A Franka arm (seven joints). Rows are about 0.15 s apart.
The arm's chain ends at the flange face. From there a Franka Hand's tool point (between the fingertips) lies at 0.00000 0.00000 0.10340 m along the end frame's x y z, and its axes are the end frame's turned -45 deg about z.
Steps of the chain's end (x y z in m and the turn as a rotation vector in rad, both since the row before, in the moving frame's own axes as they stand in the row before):
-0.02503, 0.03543, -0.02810, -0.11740, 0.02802, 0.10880
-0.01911, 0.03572, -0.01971, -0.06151, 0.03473, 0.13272
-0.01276, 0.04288, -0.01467, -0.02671, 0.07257, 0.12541
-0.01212, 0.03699, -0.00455, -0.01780, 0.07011, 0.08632
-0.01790, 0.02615, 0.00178, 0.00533, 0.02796, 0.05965
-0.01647, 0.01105, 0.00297, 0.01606, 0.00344, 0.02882
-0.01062, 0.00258, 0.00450, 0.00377, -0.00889, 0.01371
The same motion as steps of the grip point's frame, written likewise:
-0.04984, 0.01758, -0.02885, -0.10283, -0.06320, 0.10880
-0.04119, 0.01863, -0.01997, -0.06805, -0.01894, 0.13272
-0.03646, 0.02874, -0.01498, -0.07020, 0.03243, 0.12541
-0.03119, 0.02416, -0.00482, -0.06216, 0.03699, 0.08632
-0.02877, 0.00756, 0.00174, -0.01600, 0.02354, 0.05965
-0.01802, -0.00473, 0.00296, 0.00892, 0.01379, 0.02882
-0.00970, -0.00661, 0.00450, 0.00895, -0.00362, 0.01371

